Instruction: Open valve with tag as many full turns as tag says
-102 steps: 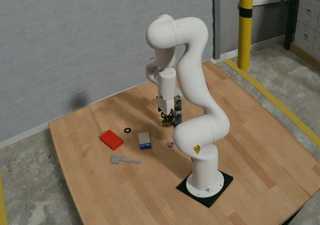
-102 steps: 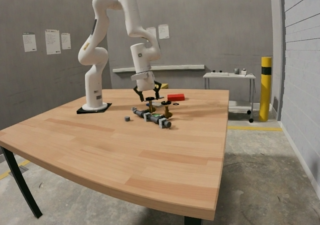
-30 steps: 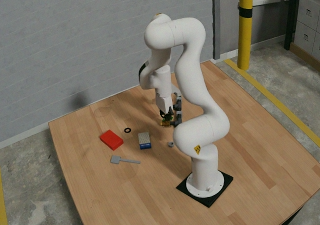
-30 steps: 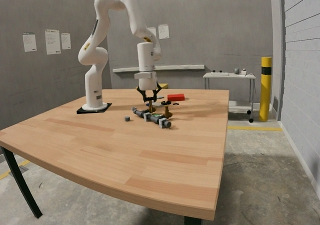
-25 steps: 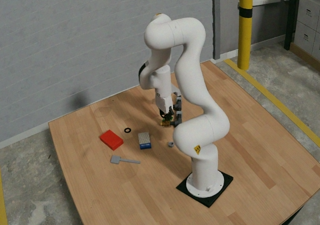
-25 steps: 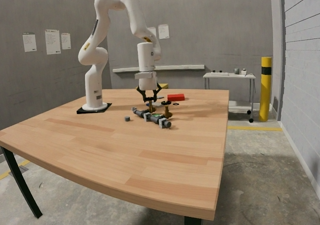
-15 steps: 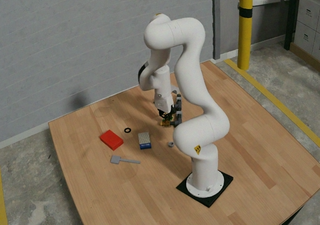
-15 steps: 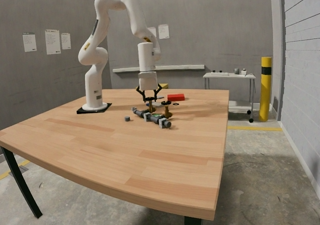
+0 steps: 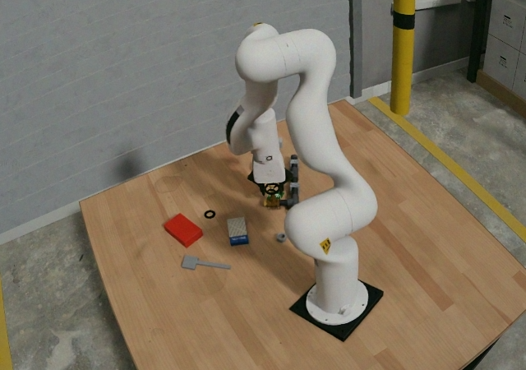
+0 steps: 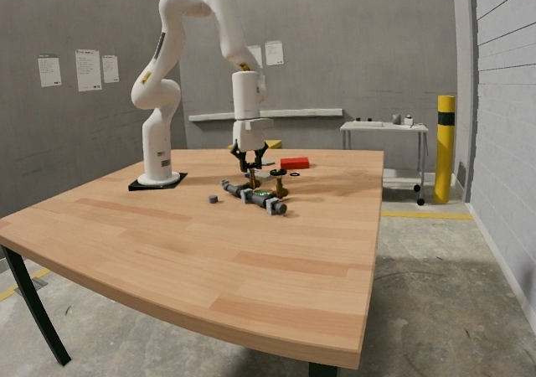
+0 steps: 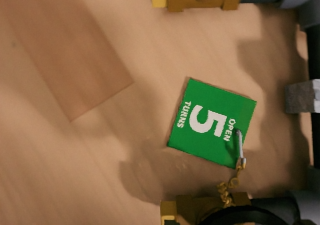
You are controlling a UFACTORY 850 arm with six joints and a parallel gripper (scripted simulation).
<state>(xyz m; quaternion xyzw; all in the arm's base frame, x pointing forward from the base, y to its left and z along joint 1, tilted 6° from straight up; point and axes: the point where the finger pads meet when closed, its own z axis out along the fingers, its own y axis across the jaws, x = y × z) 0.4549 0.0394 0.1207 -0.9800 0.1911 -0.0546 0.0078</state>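
Right now my hand is 9 cm above the green tag, 5 cm short of it and 3 cm to the left of it. Also, from my hand: red block: 33 cm to the left, 8 cm below; grey paddle-shaped tool: 30 cm to the left, 16 cm behind, 9 cm below; blue-and-grey box: 15 cm to the left, 8 cm below, 7 cm behind.
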